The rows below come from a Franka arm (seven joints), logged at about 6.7 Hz.
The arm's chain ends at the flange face. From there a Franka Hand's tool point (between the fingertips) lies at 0.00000 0.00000 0.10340 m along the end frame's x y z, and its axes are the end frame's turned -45 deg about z.
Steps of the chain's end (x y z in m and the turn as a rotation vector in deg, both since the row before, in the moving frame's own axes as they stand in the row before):
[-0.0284 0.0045 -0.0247 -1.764 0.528 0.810]
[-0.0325 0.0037 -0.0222 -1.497 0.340 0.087]
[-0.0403 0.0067 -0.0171 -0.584 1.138 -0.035]
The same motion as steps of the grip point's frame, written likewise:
[-0.0249 -0.0140 -0.0248 -1.621 -0.874 0.810]
[-0.0271 -0.0180 -0.0222 -1.299 -0.818 0.087]
[-0.0325 -0.0216 -0.0171 -1.218 0.392 -0.035]

